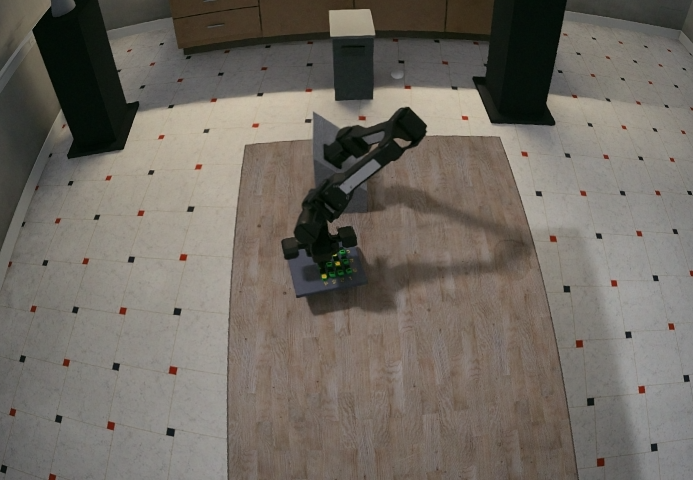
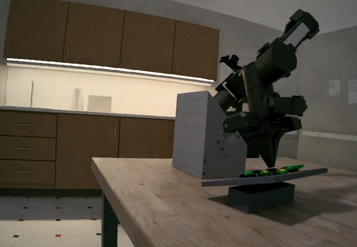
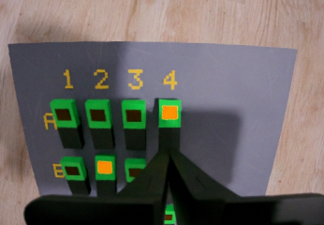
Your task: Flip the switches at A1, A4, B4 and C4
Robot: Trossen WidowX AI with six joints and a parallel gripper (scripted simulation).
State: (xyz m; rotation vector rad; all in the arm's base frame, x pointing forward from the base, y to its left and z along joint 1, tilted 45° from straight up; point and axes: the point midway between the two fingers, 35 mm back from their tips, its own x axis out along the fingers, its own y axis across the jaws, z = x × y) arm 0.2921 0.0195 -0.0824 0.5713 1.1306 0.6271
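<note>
The switch A4 is 30 mm below my hand and 30 mm ahead of it. Round my hand: switch A3 (30 mm to the left, 30 mm below, 20 mm ahead); switch A2 (50 mm to the left, 30 mm below, 20 mm ahead); switch B4 (50 mm below, 10 mm behind).
</note>
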